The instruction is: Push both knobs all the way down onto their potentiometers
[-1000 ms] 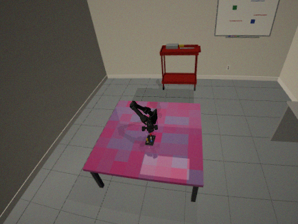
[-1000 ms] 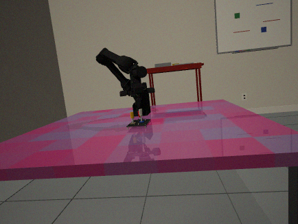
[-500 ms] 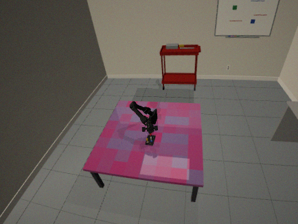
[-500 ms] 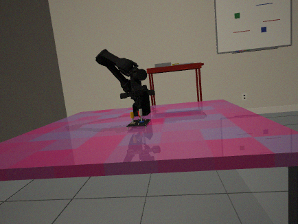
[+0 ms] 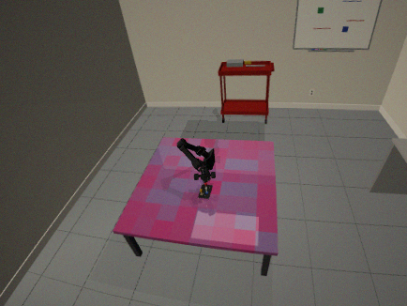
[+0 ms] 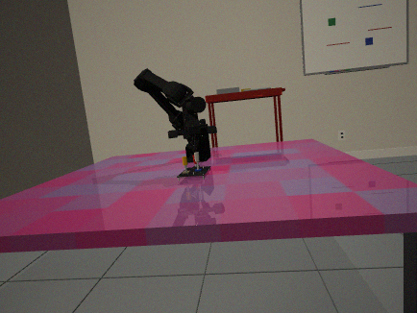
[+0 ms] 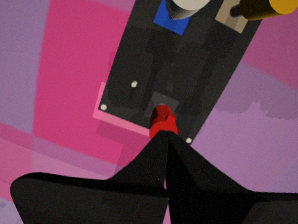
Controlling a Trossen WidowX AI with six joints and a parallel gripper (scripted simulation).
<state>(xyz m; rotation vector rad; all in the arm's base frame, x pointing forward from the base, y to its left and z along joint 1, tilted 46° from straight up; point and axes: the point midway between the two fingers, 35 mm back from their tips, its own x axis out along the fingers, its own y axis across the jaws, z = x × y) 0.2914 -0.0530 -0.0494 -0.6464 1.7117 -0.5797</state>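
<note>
Now: the red knob 2 cm below my gripper tip.
</note>
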